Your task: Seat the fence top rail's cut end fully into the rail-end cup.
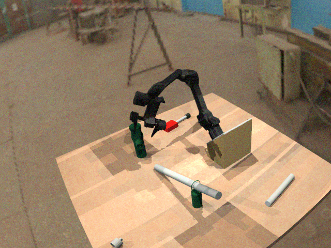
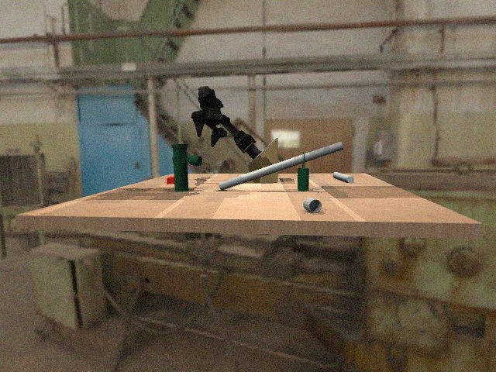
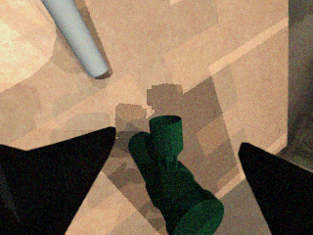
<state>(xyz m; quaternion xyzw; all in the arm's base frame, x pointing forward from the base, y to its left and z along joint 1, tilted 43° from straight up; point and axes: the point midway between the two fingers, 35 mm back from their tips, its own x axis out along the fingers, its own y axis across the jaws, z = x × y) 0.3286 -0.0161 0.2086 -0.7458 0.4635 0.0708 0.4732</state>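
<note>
Right now my gripper tip is 20 mm short of the green rail-end cup, 50 mm to the left of it and 80 mm above it. Also, from my gripper tip: short green post: 70 mm behind, 410 mm to the left, 110 mm below; then small grey fitting: 350 mm ahead, 450 mm to the left, 190 mm below; then grey tube: 460 mm behind, 600 mm to the left, 190 mm below.
</note>
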